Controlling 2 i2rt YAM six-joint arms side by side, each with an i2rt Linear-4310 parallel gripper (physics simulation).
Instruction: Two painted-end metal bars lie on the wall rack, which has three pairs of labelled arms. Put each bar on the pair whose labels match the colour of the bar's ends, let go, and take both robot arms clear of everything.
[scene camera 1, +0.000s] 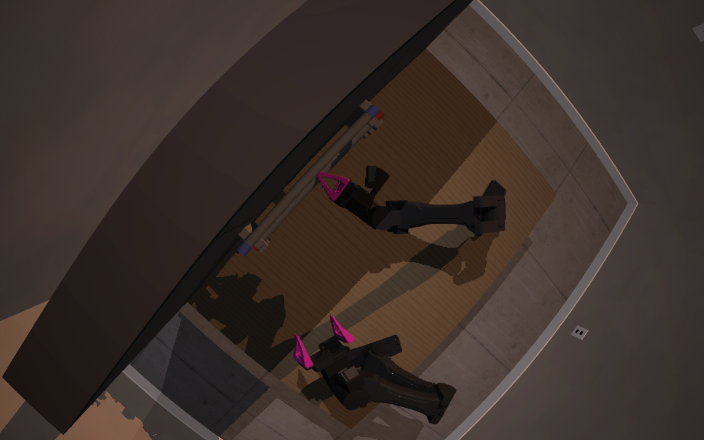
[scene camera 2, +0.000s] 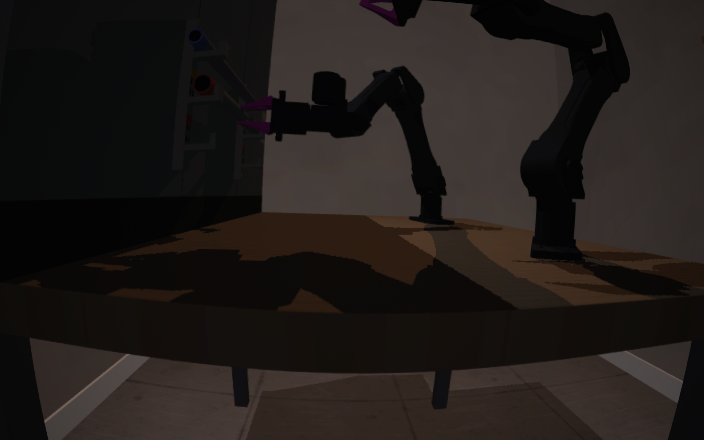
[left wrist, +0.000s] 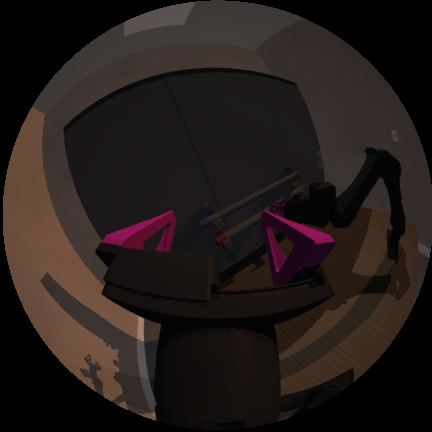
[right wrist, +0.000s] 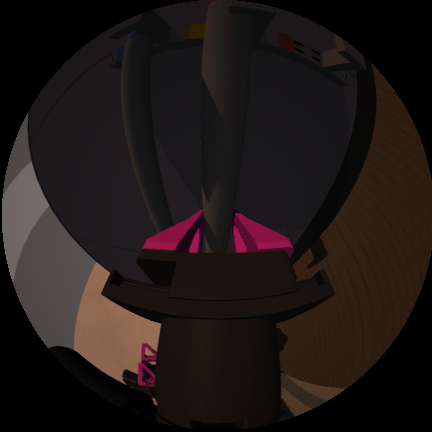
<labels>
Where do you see my left gripper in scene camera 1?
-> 313, 325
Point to my left gripper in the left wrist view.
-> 217, 215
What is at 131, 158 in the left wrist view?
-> A dark wall panel.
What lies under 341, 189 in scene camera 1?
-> My right gripper.
</labels>
